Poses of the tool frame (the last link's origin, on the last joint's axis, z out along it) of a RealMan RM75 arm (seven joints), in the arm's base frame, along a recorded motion.
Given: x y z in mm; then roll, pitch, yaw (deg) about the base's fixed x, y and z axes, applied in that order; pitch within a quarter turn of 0, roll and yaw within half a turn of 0.
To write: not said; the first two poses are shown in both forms.
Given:
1: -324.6 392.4 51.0 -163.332 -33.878 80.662
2: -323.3 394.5 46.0 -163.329 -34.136 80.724
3: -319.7 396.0 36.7 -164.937 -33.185 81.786
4: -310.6 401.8 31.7 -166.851 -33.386 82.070
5: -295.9 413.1 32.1 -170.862 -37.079 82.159
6: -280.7 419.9 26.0 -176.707 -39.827 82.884
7: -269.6 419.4 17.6 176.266 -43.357 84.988
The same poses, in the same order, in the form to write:
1: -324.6 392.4 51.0 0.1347 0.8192 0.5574 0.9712 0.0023 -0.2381
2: -323.3 394.5 46.0 0.1334 0.8169 0.5612 0.9714 0.0045 -0.2374
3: -319.7 396.0 36.7 0.1196 0.8283 0.5473 0.9761 0.0028 -0.2175
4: -310.6 401.8 31.7 0.1152 0.8270 0.5503 0.9817 -0.0104 -0.1899
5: -295.9 413.1 32.1 0.1088 0.7903 0.6029 0.9911 -0.0398 -0.1267
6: -280.7 419.9 26.0 0.0951 0.7621 0.6405 0.9952 -0.0872 -0.0441
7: -269.6 419.4 17.6 0.0635 0.7243 0.6865 0.9902 -0.1317 0.0474
